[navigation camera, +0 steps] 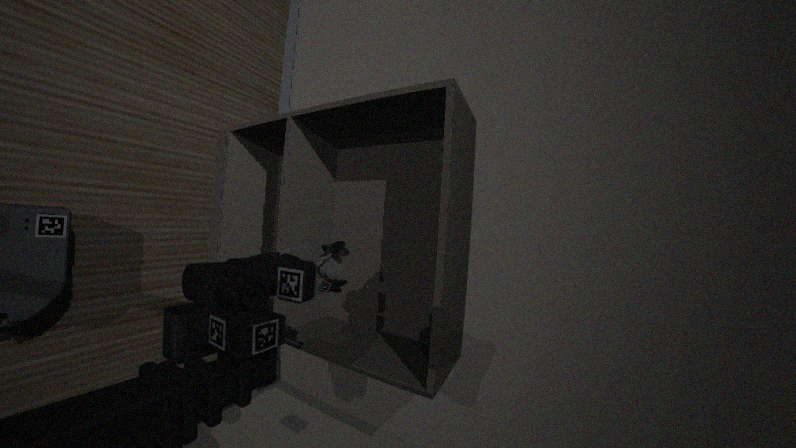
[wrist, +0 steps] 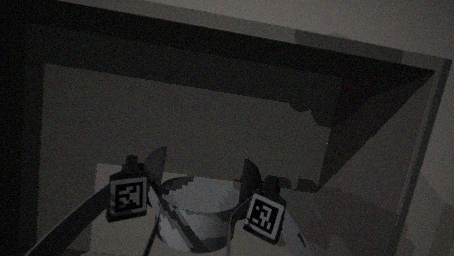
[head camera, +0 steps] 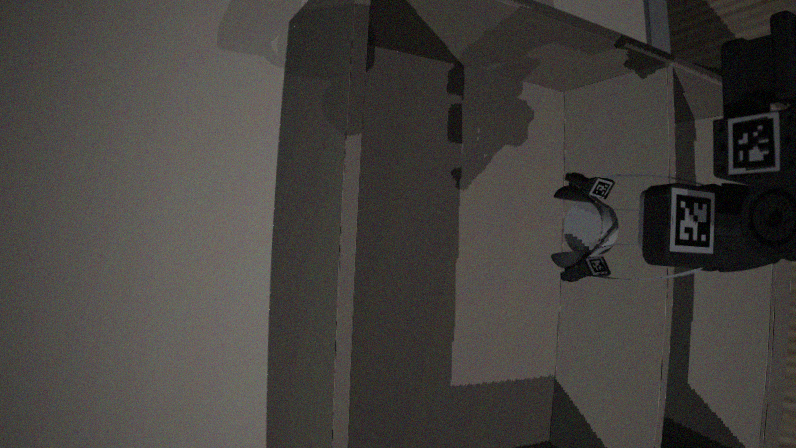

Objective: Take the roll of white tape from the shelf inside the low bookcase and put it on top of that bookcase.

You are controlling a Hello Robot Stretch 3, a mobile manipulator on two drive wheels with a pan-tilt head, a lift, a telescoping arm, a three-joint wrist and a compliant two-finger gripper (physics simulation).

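Places are measured from the robot's base along level axes (x ahead, y up, z right), in metres.
Pixels of known places: gripper, fingertip midpoint: (navigation camera: pixel 344 266) (head camera: pixel 559 227).
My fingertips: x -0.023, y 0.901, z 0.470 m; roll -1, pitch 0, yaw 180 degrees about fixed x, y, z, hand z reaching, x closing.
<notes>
Behind a point stands the place of what it marks.
My gripper (head camera: pixel 565 225) {z 0.470, x -0.023, y 0.901 m} (navigation camera: pixel 335 268) {z 0.470, x -0.023, y 0.901 m} (wrist: pixel 203 172) {z 0.470, x -0.023, y 0.901 m} is shut on the roll of white tape (head camera: pixel 582 219) {z 0.439, x -0.030, y 0.899 m} (wrist: pixel 200 195), one finger on each side. The roll's round face shows between the fingertips. The low bookcase (head camera: pixel 303 278) {z 0.759, x 0.052, y 1.060 m} (navigation camera: pixel 462 222) {z 0.796, x 0.096, y 1.060 m} (wrist: pixel 250 30) appears sideways in the head and navigation views. The gripper and roll are at the height of its upper compartment, above the middle shelf (head camera: pixel 612 333) {z 0.754, x 0.142, y 0.484 m} (navigation camera: pixel 306 194) {z 0.742, x 0.168, y 0.484 m} and lower than the top board. They appear in front of the opening; their exact depth is hard to tell. The fingers hide part of the roll.
The bookcase's side panel (wrist: pixel 440 100) stands to the right in the wrist view. The lower compartment (head camera: pixel 729 333) {z 0.735, x 0.162, y 0.100 m} lies beneath the shelf. A plain wall (head camera: pixel 111 222) {z 0.975, x -0.006, y 1.305 m} (navigation camera: pixel 612 222) {z 0.968, x 0.129, y 1.476 m} is behind. My arm (navigation camera: pixel 83 411) {z 0.064, x -0.082, y 0.997 m} and base (navigation camera: pixel 33 261) {z 0.101, x -0.095, y 0.160 m} are over the wooden floor (navigation camera: pixel 139 111) {z 0.336, x 0.417, y 0.000 m}.
</notes>
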